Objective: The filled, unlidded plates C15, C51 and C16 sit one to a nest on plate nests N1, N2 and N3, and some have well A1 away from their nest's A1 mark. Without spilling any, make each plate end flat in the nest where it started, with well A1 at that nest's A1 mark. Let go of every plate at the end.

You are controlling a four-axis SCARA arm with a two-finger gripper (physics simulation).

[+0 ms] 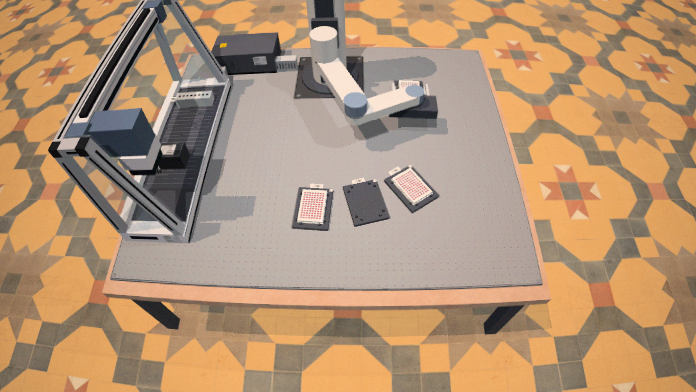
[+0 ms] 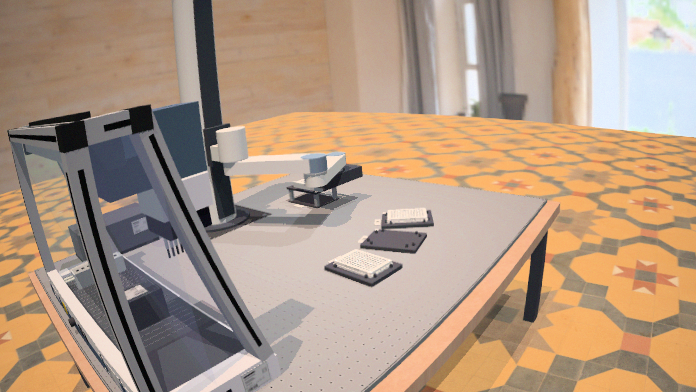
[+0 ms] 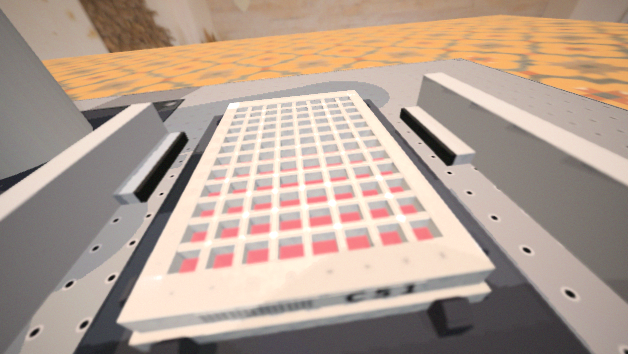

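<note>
Plate C51 [image 3: 310, 200] [image 1: 410, 83] lies flat on a raised dark stand [image 2: 316, 200] [image 3: 520, 320] at the back right. Its wells hold red liquid; its well letters are unreadable. My gripper [image 3: 293, 108] is open around C51, one finger along each long side, with gaps between pads and plate. A filled plate [image 1: 313, 206] [image 2: 363, 262] lies in the left nest [image 1: 311, 226] [image 2: 372, 282]. Another filled plate [image 1: 412, 185] [image 2: 407, 216] lies in the right nest [image 1: 417, 207]. The middle nest [image 1: 366, 202] [image 2: 392, 241] holds no plate. Plate and nest labels there are too small to read.
A framed gantry machine [image 1: 202, 170] [image 2: 190, 200] stands along the left side of the table. A dark box [image 1: 247, 52] stands at the back left. The arm's column [image 2: 207, 60] rises from the back of the table.
</note>
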